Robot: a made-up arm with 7 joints. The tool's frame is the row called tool.
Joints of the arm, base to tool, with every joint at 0 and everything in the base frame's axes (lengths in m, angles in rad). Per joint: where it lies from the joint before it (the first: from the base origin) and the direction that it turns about. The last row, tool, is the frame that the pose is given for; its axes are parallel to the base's.
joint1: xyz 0 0 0.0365 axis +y
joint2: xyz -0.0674 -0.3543 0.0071 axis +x
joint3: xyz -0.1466 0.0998 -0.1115 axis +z
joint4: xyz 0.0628 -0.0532 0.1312 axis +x
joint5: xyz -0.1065 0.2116 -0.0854 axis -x
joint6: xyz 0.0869 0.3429 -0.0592 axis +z
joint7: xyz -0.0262 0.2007 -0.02 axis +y
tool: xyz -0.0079 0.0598 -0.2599
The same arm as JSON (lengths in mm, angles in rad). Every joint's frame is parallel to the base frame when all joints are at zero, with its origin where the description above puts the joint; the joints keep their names.
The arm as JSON. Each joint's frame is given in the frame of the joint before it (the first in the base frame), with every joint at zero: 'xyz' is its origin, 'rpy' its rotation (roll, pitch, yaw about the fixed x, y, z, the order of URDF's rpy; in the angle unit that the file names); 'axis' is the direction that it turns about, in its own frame. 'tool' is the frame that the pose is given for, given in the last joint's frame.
{
  "units": {
    "length": "mm",
    "angle": "rad"
  },
  "joints": [
    {
      "name": "joint1",
      "type": "revolute",
      "origin": {
        "xyz": [
          0.0,
          0.0,
          36.5
        ],
        "rpy": [
          0.0,
          0.0,
          0.0
        ]
      },
      "axis": "+y"
    },
    {
      "name": "joint2",
      "type": "revolute",
      "origin": {
        "xyz": [
          -67.4,
          -354.3,
          7.1
        ],
        "rpy": [
          0.0,
          0.0,
          0.0
        ]
      },
      "axis": "+x"
    },
    {
      "name": "joint3",
      "type": "revolute",
      "origin": {
        "xyz": [
          -146.6,
          99.8,
          -111.5
        ],
        "rpy": [
          0.0,
          0.0,
          0.0
        ]
      },
      "axis": "+z"
    },
    {
      "name": "joint4",
      "type": "revolute",
      "origin": {
        "xyz": [
          62.8,
          -53.2,
          131.2
        ],
        "rpy": [
          0.0,
          0.0,
          0.0
        ]
      },
      "axis": "+x"
    },
    {
      "name": "joint5",
      "type": "revolute",
      "origin": {
        "xyz": [
          -106.5,
          211.6,
          -85.4
        ],
        "rpy": [
          0.0,
          0.0,
          0.0
        ]
      },
      "axis": "-x"
    },
    {
      "name": "joint6",
      "type": "revolute",
      "origin": {
        "xyz": [
          86.9,
          342.9,
          -59.2
        ],
        "rpy": [
          0.0,
          0.0,
          0.0
        ]
      },
      "axis": "+z"
    },
    {
      "name": "joint7",
      "type": "revolute",
      "origin": {
        "xyz": [
          -26.2,
          200.7,
          -20.0
        ],
        "rpy": [
          0.0,
          0.0,
          0.0
        ]
      },
      "axis": "+y"
    }
  ],
  "tool": {
    "origin": {
      "xyz": [
        -7.9,
        59.8,
        -259.9
      ],
      "rpy": [
        0.0,
        0.0,
        0.0
      ]
    }
  }
}

